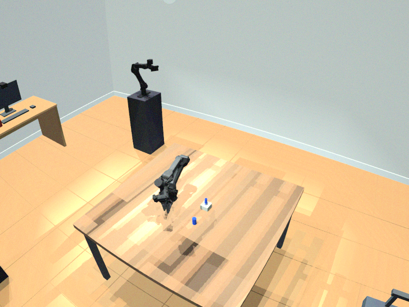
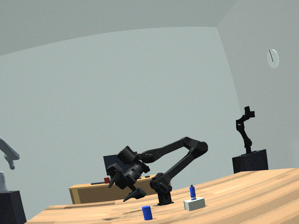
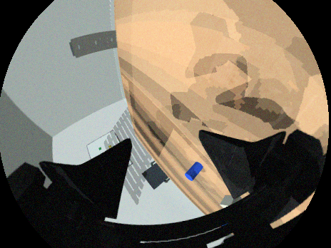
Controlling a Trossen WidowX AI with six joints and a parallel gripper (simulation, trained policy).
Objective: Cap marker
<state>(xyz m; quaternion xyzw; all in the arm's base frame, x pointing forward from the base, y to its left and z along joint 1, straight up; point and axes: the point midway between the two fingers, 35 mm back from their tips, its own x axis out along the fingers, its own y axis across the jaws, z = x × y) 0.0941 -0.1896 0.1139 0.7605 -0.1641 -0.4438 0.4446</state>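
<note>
Now: the blue cap 17 cm ahead of my gripper tip, 9 cm to the left of it and 7 cm below it. Also, from my gripper tip: blue marker 15 cm ahead, 26 cm to the left, 2 cm below; holder block 15 cm ahead, 26 cm to the left, 8 cm below.
</note>
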